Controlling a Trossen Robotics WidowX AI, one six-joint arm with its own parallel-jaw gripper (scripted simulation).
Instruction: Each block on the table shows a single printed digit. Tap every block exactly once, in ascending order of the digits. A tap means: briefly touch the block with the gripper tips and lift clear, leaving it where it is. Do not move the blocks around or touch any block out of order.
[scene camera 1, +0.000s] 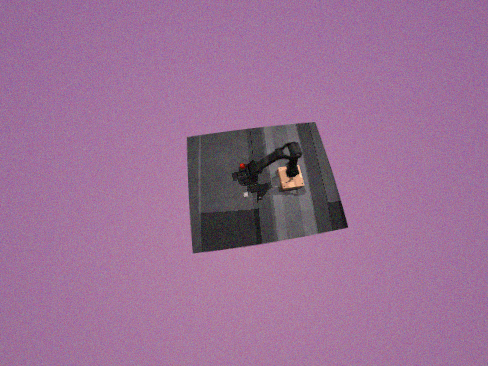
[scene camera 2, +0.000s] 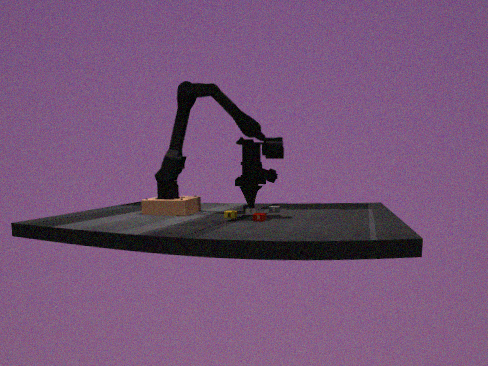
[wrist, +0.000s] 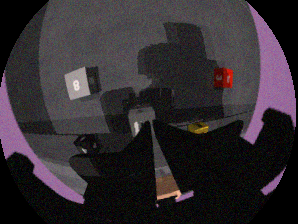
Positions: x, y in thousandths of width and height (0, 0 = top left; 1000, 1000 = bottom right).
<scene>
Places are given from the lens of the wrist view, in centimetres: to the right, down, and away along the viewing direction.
my gripper (wrist: 505, 551): 0, 1, 9
grey block (wrist: 277, 368): -7, -3, 7
</scene>
